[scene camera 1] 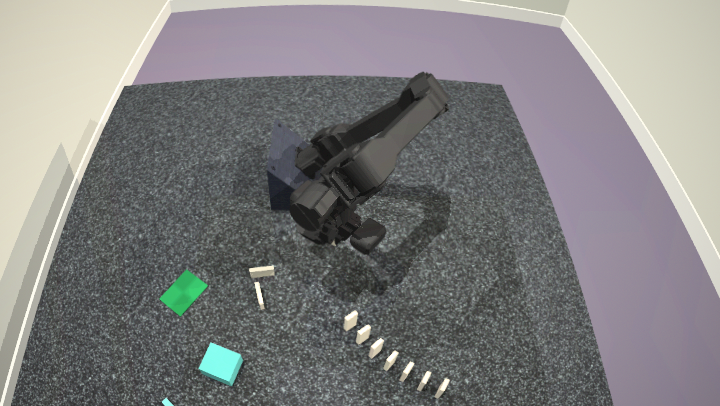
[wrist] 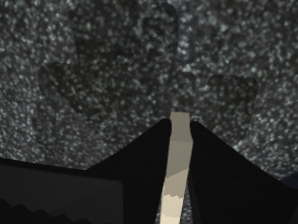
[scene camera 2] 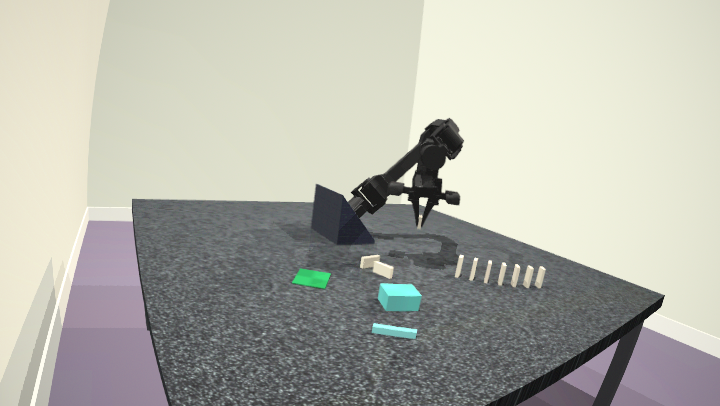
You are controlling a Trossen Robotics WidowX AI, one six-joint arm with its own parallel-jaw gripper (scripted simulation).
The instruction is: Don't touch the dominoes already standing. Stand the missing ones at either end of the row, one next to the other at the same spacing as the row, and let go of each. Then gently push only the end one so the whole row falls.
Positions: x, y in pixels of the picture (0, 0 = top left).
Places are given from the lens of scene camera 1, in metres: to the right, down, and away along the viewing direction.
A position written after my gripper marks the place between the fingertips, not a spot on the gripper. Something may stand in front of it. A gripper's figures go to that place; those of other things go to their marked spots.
my gripper (scene camera 1: 335, 241): -0.05, 0.08, 0.96
flat green tile (scene camera 1: 182, 293): -0.38, 0.19, 0.95
cyan block (scene camera 1: 219, 363): -0.27, 0.30, 0.82
The marked spots on the flat green tile and the cyan block are 0.20 m apart.
